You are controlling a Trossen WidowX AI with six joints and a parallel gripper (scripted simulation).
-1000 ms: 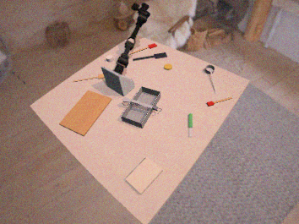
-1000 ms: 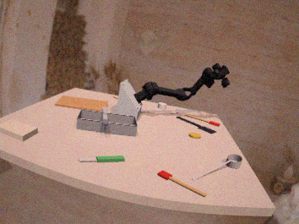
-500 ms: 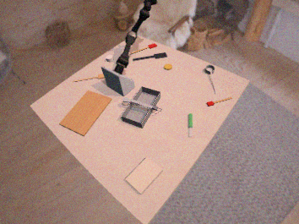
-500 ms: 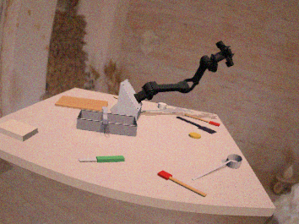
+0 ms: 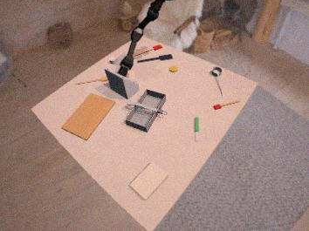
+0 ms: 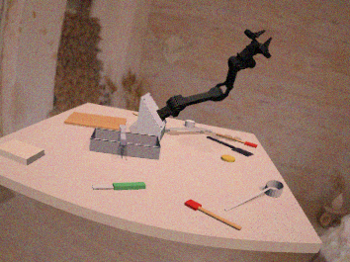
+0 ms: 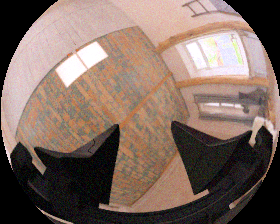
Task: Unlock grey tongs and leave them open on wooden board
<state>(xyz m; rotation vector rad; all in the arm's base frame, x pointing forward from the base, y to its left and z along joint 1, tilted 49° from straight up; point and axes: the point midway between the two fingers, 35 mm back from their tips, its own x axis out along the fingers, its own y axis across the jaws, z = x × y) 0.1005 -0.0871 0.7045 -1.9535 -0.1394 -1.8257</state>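
The grey roasting tin lies 64 cm below my gripper tip, 58 cm to the right of it and 27 cm ahead of it. Round my gripper tip: orange wooden board 87 cm to the right, 66 cm below, 4 cm behind; then yellow disc 66 cm below, 12 cm ahead, 11 cm to the right; then green-handled tool 66 cm below, 63 cm ahead, 49 cm to the right.
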